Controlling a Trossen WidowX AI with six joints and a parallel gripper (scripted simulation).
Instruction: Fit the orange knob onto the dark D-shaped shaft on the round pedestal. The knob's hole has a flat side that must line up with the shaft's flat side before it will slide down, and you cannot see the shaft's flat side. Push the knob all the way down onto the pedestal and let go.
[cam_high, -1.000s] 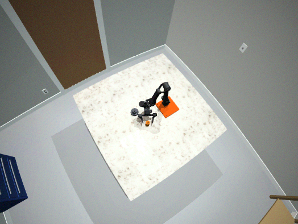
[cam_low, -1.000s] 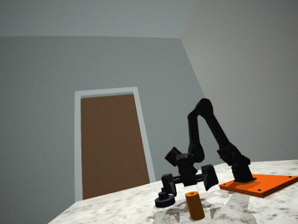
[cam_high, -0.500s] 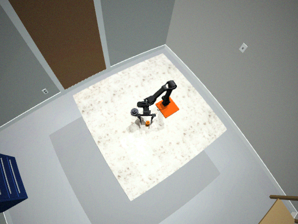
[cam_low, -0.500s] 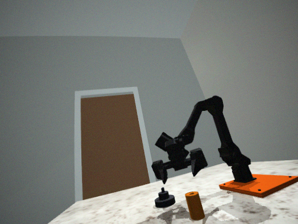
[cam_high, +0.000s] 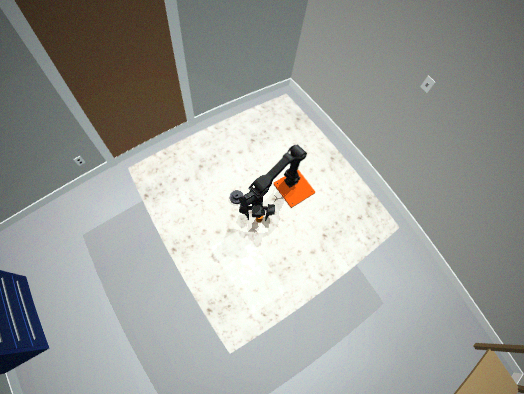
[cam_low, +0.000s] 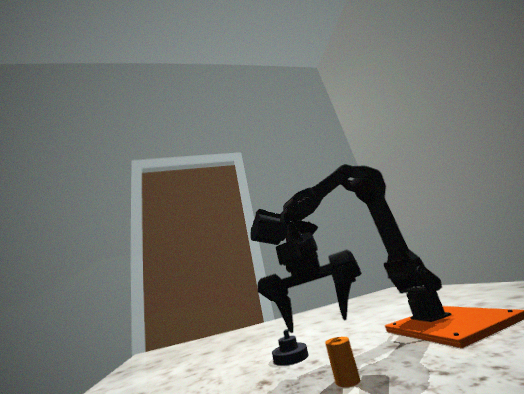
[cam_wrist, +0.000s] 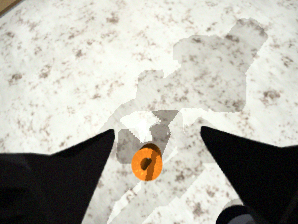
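Now: the orange knob 6 cm below my gripper tip, 4 cm behind it and 2 cm to the right of it. Also, from my gripper tip: round pedestal 21 cm to the right, 6 cm below, 1 cm ahead.
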